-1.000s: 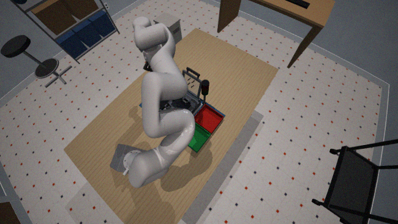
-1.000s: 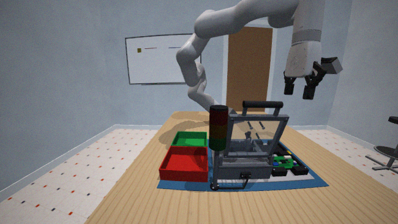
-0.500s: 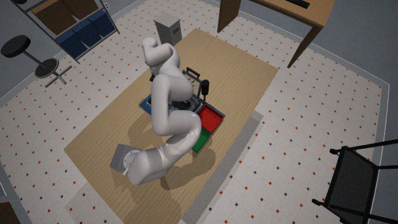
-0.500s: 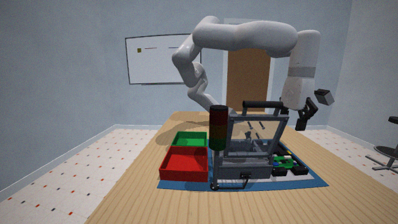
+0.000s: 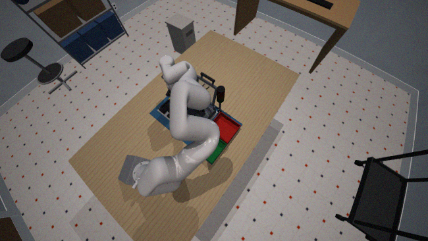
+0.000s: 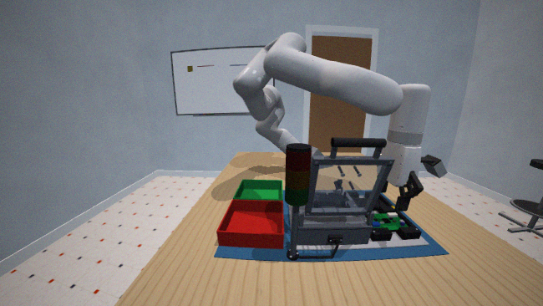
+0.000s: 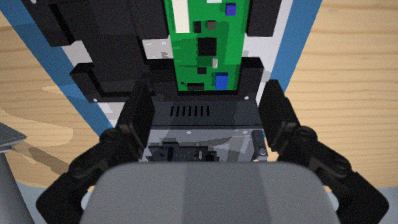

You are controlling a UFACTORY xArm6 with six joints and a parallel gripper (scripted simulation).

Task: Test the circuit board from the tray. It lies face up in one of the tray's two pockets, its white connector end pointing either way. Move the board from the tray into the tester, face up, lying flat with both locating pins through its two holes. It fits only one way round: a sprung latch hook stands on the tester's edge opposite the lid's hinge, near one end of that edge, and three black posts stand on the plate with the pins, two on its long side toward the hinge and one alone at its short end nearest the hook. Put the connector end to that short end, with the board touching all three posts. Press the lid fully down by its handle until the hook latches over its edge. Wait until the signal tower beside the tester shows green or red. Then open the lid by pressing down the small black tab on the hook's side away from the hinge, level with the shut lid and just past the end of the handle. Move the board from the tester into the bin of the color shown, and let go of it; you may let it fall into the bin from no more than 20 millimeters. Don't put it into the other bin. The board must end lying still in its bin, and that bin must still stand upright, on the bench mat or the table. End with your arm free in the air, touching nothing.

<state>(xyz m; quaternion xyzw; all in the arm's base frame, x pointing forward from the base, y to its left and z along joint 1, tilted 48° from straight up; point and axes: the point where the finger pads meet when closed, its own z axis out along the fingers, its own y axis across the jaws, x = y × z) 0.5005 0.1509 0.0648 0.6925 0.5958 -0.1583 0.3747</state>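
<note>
Now: hand 70 mm above the green circuit board. From my hand the other things lie so: clear lid: 40 mm ahead, 180 mm to the right, 90 mm above; black latch hook: 120 mm behind, 80 mm to the right, 10 mm below; plate: 70 mm behind, 150 mm to the right, 20 mm below.
</note>
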